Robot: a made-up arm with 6 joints.
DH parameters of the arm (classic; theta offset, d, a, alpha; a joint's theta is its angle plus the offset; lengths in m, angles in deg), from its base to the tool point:
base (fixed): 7.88 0 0.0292 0
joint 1: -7.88 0.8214 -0.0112 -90
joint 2: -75.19 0 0.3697 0
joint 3: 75.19 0.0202 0.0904 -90
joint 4: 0 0.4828 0.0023 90
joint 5: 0 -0.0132 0.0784 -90
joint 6: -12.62 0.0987 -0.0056 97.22
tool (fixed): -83.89 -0.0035 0 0
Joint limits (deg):
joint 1: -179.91..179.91
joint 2: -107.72..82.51
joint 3: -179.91..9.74
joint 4: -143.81..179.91
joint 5: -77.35..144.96
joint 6: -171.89..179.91
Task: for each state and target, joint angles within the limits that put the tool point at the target. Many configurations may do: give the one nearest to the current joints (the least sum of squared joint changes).
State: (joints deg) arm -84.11 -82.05 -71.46 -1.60 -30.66 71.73
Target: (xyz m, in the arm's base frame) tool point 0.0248 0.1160 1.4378
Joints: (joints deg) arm -83.11 -87.20 -44.59 0.33 -34.20 71.58
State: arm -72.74 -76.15 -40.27 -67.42 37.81 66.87
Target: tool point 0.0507 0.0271 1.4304
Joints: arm -72.99 -88.40 -47.01 -68.10 31.46 67.02
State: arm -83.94 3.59 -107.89 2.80 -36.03 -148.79
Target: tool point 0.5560 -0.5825 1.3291
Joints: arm -49.13 29.07 -123.56 -3.37 -12.88 -148.95
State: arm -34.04 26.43 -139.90 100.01 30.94 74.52
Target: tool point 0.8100 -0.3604 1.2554
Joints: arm -26.07 40.77 -144.89 99.98 34.54 75.20
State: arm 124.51 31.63 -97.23 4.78 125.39 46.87
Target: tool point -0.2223 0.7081 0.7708
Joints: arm 108.72 43.56 -107.88 2.30 115.00 46.76
